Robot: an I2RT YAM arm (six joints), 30 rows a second.
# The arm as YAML. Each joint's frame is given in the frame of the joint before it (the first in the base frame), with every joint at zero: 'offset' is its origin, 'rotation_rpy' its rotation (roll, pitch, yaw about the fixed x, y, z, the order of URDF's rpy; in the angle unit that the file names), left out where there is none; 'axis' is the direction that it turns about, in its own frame. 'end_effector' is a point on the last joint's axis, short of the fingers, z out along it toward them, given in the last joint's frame.
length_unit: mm
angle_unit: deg
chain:
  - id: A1
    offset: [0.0, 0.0, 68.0]
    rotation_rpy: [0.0, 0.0, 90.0]
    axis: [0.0, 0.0, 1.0]
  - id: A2
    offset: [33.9, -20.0, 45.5]
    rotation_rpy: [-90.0, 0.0, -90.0]
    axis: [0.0, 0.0, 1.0]
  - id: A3
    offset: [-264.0, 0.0, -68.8]
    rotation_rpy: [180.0, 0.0, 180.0]
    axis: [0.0, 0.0, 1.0]
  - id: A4
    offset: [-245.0, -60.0, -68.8]
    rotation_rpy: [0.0, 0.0, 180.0]
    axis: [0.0, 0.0, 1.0]
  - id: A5
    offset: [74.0, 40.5, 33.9]
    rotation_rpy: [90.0, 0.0, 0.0]
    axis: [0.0, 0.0, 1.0]
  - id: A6
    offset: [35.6, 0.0, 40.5]
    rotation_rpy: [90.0, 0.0, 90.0]
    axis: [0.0, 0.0, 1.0]
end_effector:
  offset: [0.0, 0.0, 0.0]
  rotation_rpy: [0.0, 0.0, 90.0]
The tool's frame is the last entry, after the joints.
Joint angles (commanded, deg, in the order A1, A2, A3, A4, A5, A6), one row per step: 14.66 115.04 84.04 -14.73 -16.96 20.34; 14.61 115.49 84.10 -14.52 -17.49 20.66; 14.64 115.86 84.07 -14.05 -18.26 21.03; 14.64 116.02 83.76 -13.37 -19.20 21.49; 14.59 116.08 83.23 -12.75 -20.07 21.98; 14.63 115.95 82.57 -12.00 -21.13 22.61; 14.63 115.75 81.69 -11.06 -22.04 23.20; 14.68 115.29 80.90 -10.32 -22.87 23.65; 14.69 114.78 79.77 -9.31 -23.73 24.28; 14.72 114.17 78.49 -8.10 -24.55 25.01; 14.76 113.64 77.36 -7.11 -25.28 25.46; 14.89 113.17 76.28 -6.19 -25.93 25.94; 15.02 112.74 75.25 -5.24 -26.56 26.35; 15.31 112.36 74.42 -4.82 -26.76 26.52; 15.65 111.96 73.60 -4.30 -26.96 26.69; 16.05 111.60 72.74 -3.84 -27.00 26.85; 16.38 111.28 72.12 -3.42 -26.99 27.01; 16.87 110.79 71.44 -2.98 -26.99 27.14; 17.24 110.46 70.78 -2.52 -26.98 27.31; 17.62 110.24 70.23 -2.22 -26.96 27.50
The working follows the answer.
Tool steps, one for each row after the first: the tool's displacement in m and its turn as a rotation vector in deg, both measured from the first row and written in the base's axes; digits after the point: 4 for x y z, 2 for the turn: 0.0010 0.0002 -0.0027 0.50 0.42 0.10; 0.0018 0.0011 -0.0049 1.26 0.66 0.42; 0.0018 0.0017 -0.0068 2.22 0.85 0.76; 0.0012 0.0016 -0.0092 3.11 1.21 0.99; -0.0002 0.0022 -0.0107 4.24 1.51 1.36; -0.0019 0.0023 -0.0126 5.24 1.73 1.61; -0.0041 0.0026 -0.0124 6.15 1.72 1.97; -0.0069 0.0025 -0.0133 7.17 1.84 2.20; -0.0101 0.0024 -0.0140 8.24 1.86 2.37; -0.0131 0.0023 -0.0148 9.06 1.87 2.67; -0.0161 0.0029 -0.0158 9.82 1.98 2.98; -0.0190 0.0036 -0.0169 10.53 2.00 3.33; -0.0221 0.0051 -0.0180 10.74 2.20 3.65; -0.0252 0.0070 -0.0189 10.98 2.27 4.04; -0.0285 0.0091 -0.0203 11.08 2.44 4.36; -0.0310 0.0109 -0.0208 11.18 2.44 4.59; -0.0342 0.0137 -0.0204 11.30 2.32 5.02; -0.0369 0.0157 -0.0210 11.41 2.32 5.28; -0.0394 0.0178 -0.0220 11.48 2.48 5.52
Tool pose at each row, in the base's axes (x y z in m, rotation vector in deg; rounded; the steps above come from the unrounded poses): 0.4309 0.1234 0.2006 -1.53 138.60 36.60; 0.4319 0.1236 0.1979 -1.31 138.85 37.32; 0.4327 0.1246 0.1957 -1.30 138.87 38.42; 0.4327 0.1251 0.1938 -1.26 138.76 39.77; 0.4320 0.1251 0.1914 -1.06 138.83 41.00; 0.4306 0.1257 0.1899 -0.94 138.76 42.58; 0.4289 0.1258 0.1880 -0.76 138.62 43.95; 0.4267 0.1261 0.1882 -0.82 138.31 45.21; 0.4239 0.1259 0.1873 -0.63 138.06 46.56; 0.4207 0.1258 0.1866 -0.38 137.67 47.93; 0.4178 0.1258 0.1858 -0.40 137.38 49.05; 0.4147 0.1264 0.1847 -0.43 137.20 50.12; 0.4119 0.1270 0.1837 -0.55 136.96 51.14; 0.4088 0.1285 0.1825 -0.80 137.09 51.58; 0.4057 0.1304 0.1817 -1.14 137.09 52.06; 0.4023 0.1326 0.1803 -1.44 137.24 52.36; 0.3999 0.1344 0.1798 -1.68 137.22 52.59; 0.3966 0.1372 0.1802 -2.19 137.09 52.91; 0.3939 0.1392 0.1796 -2.47 137.07 53.16; 0.3915 0.1413 0.1786 -2.68 137.21 53.40

